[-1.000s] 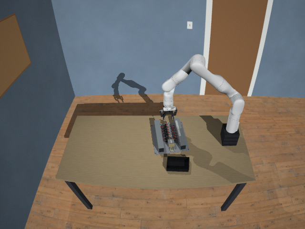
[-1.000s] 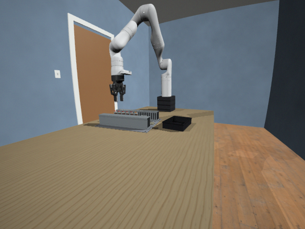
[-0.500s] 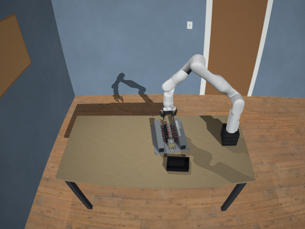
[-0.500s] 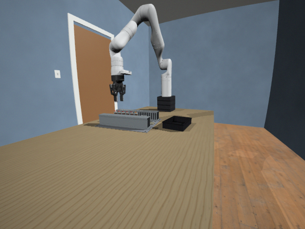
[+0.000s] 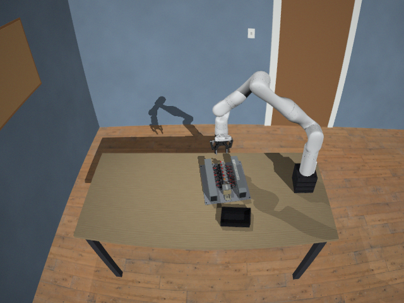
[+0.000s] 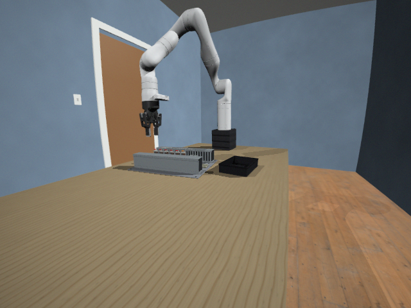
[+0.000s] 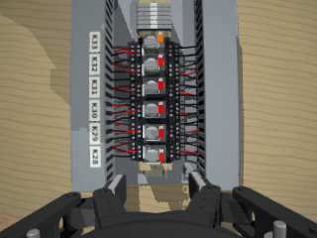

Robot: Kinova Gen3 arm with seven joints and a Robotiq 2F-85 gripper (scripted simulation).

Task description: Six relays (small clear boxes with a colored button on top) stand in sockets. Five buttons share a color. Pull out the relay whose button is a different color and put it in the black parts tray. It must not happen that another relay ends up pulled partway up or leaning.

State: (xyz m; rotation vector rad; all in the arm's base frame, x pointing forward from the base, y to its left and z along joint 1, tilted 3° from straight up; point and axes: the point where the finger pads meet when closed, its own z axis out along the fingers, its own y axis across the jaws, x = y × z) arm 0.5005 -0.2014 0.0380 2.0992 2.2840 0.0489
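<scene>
My hand is 1 cm past the clear relay, 15 cm to the right of it and 10 cm above it. From my hand the other things lie so: grey panel 1 cm behind, 12 cm to the left, 14 cm below; black parts tray 5 cm behind, 40 cm to the left, 13 cm below.
</scene>
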